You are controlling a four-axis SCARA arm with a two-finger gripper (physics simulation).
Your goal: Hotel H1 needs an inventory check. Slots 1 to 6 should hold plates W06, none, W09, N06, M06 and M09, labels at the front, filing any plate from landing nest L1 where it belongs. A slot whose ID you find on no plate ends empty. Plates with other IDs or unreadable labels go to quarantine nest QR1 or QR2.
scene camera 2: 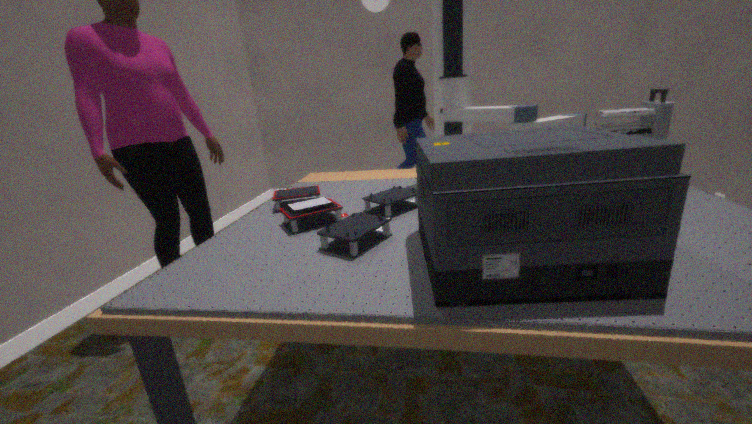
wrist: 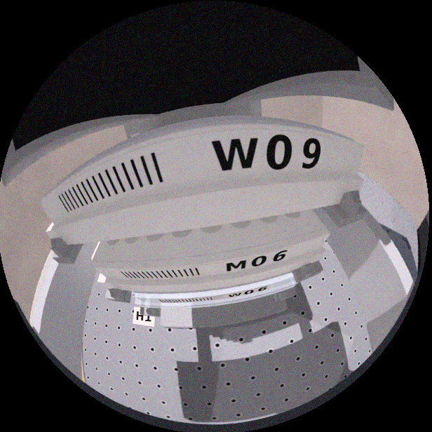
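Observation:
In the wrist view a white plate labelled W09 [wrist: 200, 170] fills the middle, level, label facing the camera. Below it are plate M06 [wrist: 210, 267] and a clear, bright plate W06 [wrist: 220, 296], above the H1 tag [wrist: 143, 316]. Supports of the hotel [wrist: 307, 274] show at the plate corners. A black surface [wrist: 185, 55] lies above W09; no label shows on it. Grey sides of my gripper [wrist: 207, 200] stand left and right of W09, and it looks shut on that plate; the contact is partly hidden. In the scene view the plates in H1 do not show.
In the scene view a large dark instrument [scene camera 2: 552, 221] stands on the perforated table top [scene camera 2: 252, 287]. Low dark stands [scene camera 2: 351, 227] [scene camera 2: 389, 195] and red-edged nests [scene camera 2: 296, 193] [scene camera 2: 310, 204] are left of it. The arm [scene camera 2: 495, 114] reaches behind the instrument. Two people [scene camera 2: 131, 89] [scene camera 2: 409, 94] stand beyond.

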